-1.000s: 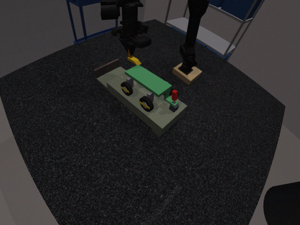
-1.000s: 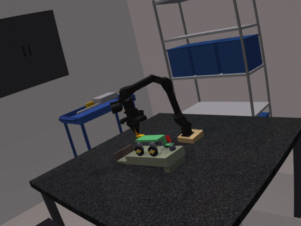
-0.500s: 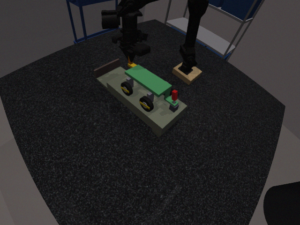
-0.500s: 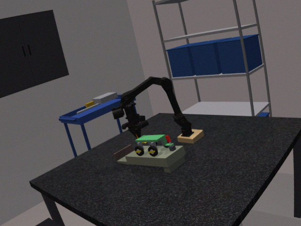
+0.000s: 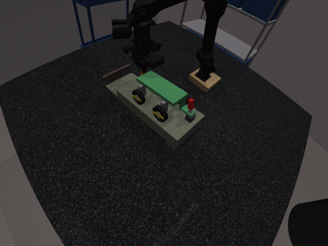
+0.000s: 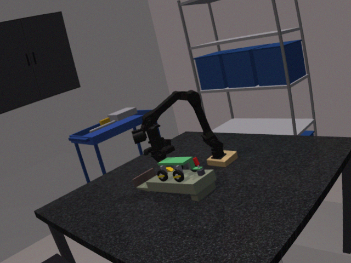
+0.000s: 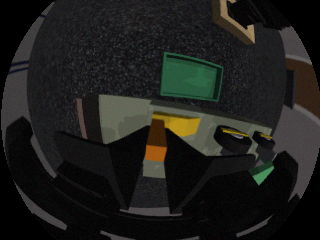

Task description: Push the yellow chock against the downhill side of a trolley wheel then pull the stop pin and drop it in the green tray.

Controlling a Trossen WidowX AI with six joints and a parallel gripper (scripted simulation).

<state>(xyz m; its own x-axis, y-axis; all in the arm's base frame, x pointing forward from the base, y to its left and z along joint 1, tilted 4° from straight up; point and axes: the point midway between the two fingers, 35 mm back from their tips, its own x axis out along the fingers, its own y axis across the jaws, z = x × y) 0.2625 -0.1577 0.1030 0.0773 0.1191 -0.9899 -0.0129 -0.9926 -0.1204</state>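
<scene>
Now: the red-headed stop pin 27 cm to the left of my gripper tip, 5 cm above it and 4 cm ahead of it. Round my gripper tip: low brown board: 12 cm to the right, 6 cm below, 5 cm ahead; then green tray: 9 cm below, 7 cm behind, 6 cm to the left; then yellow chock: 2 cm to the left, 1 cm below.
</scene>
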